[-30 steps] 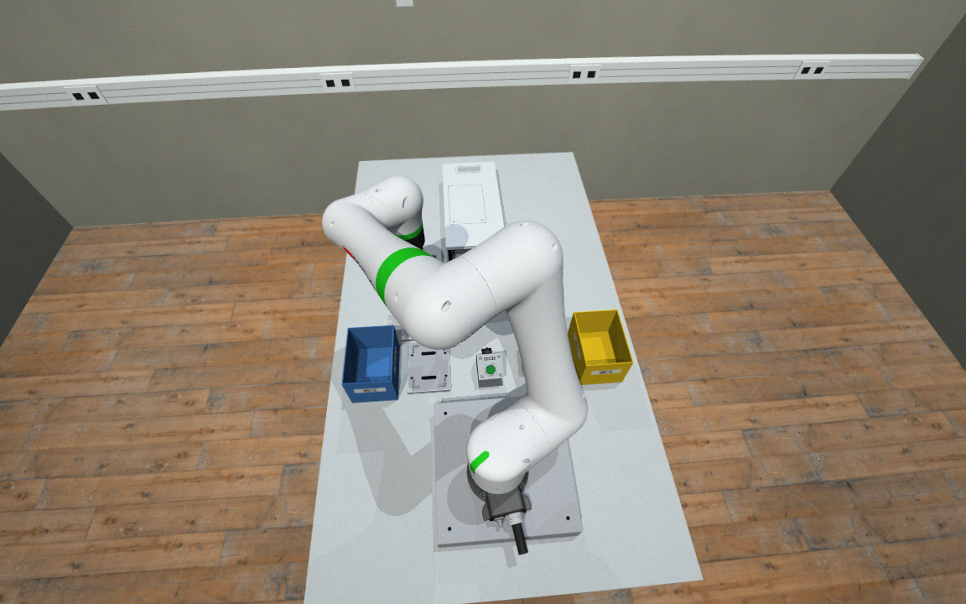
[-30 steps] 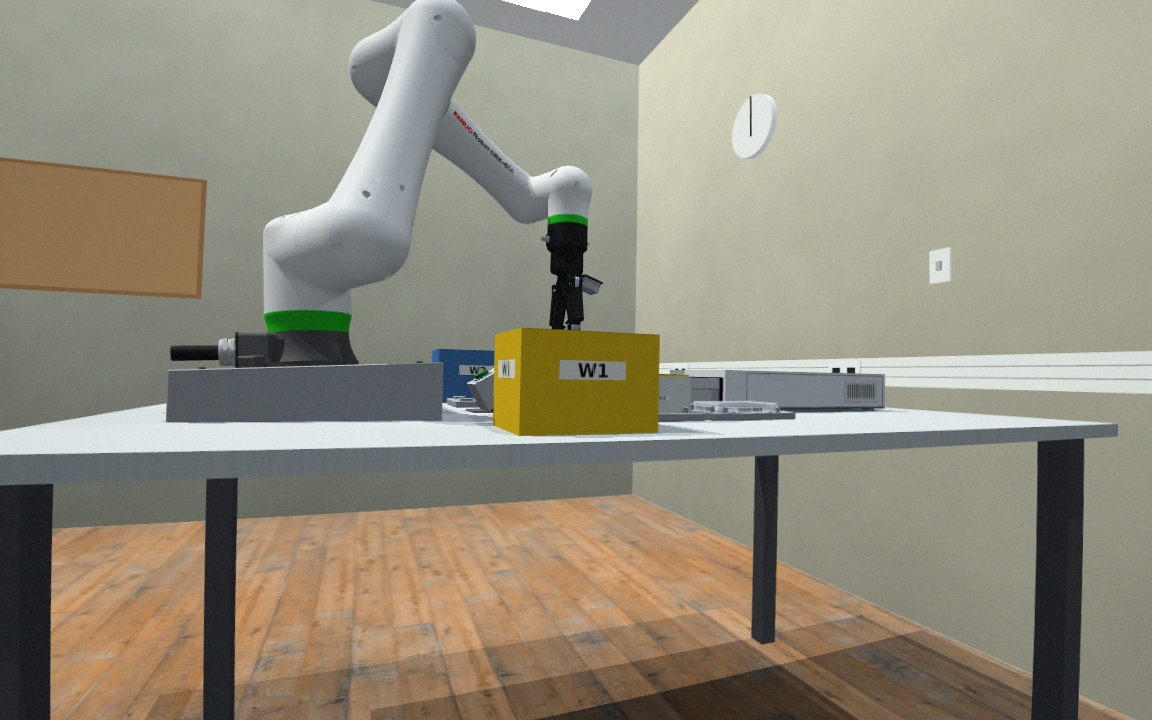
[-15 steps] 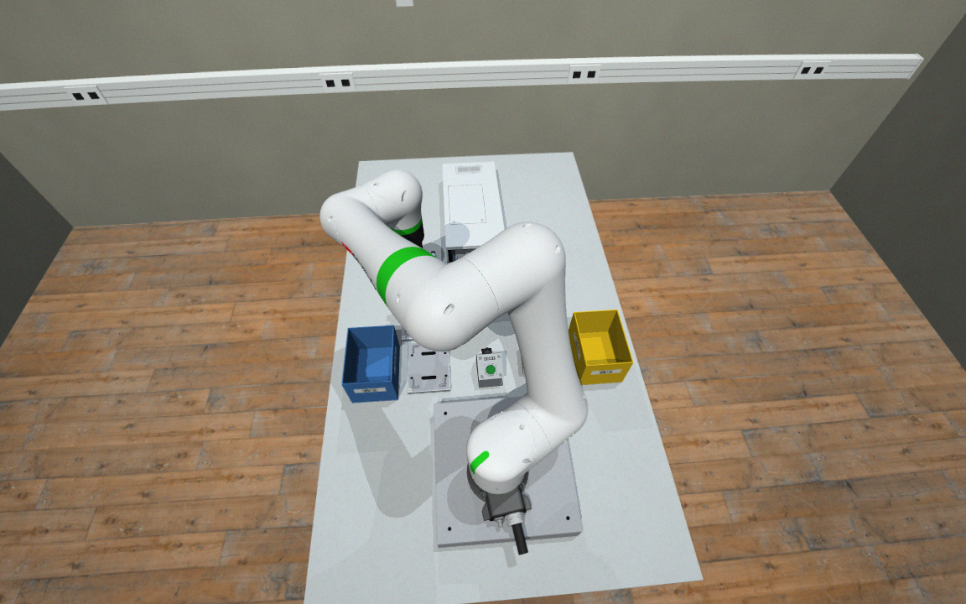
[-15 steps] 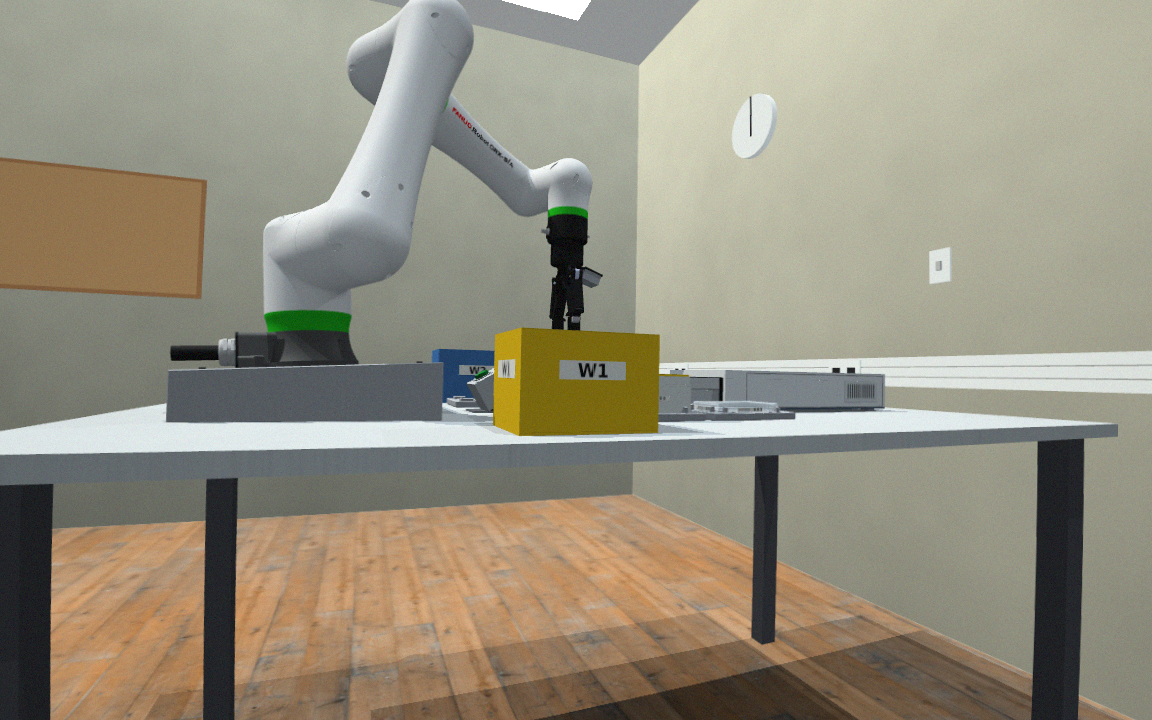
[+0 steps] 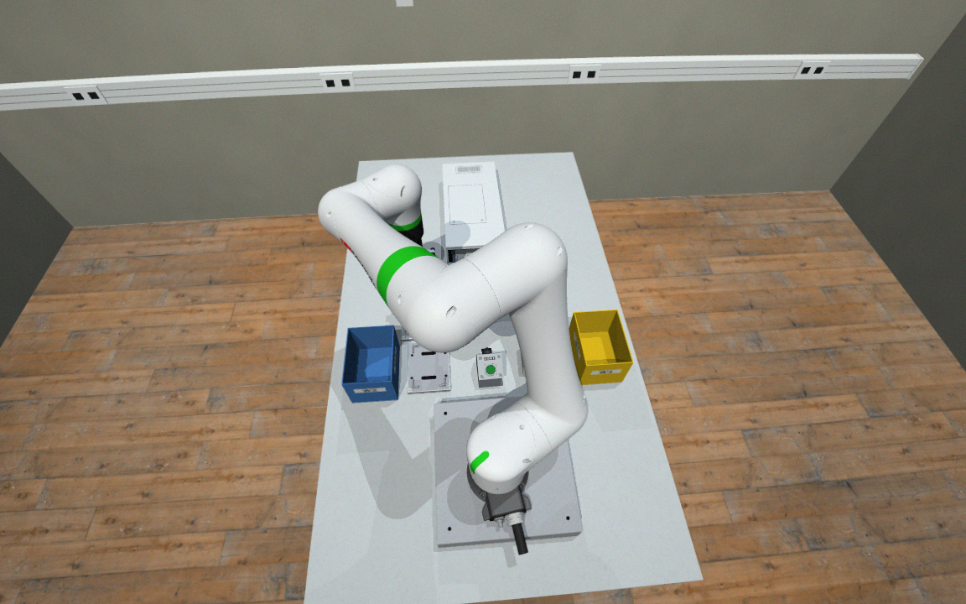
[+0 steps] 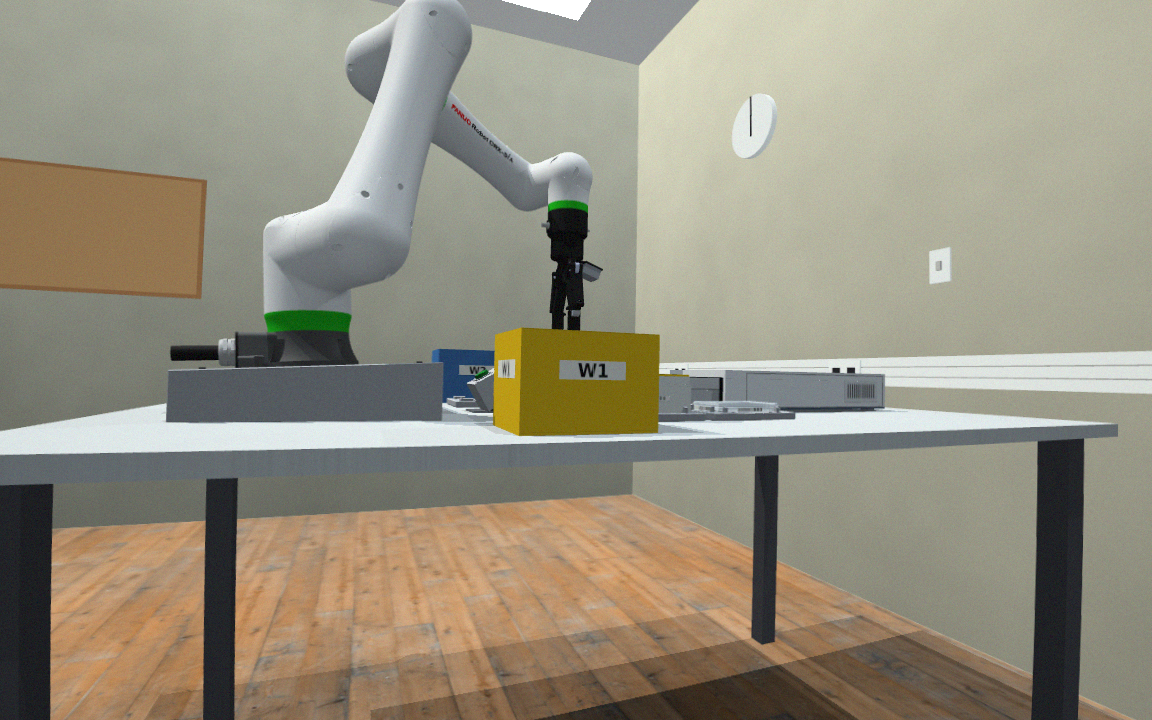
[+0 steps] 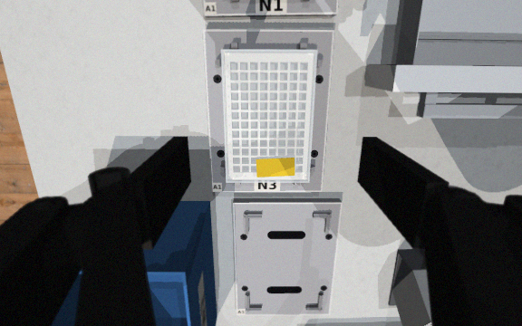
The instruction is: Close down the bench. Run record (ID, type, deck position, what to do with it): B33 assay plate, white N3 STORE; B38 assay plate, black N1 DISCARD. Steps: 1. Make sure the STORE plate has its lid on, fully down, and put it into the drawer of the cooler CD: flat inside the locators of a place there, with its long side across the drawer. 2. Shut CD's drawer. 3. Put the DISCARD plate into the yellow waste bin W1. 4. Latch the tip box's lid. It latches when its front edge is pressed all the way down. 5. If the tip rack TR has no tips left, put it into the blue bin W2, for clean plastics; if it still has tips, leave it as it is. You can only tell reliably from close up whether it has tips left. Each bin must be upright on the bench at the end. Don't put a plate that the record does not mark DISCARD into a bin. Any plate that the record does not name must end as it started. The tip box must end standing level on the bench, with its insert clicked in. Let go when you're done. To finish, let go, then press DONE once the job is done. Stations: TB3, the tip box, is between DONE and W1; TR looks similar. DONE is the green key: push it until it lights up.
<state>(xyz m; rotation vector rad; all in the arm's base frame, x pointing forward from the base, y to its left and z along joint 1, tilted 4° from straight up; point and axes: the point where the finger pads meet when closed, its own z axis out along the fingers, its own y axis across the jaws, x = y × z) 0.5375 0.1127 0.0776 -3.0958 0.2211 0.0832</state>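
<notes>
Right now my hand is 140 mm above the clear plate lid. From my hand the other things lie so: N1 label: 150 mm below, 100 mm ahead, 20 mm to the right; grey N3 nest: 160 mm below; white plate: 150 mm below.
</notes>
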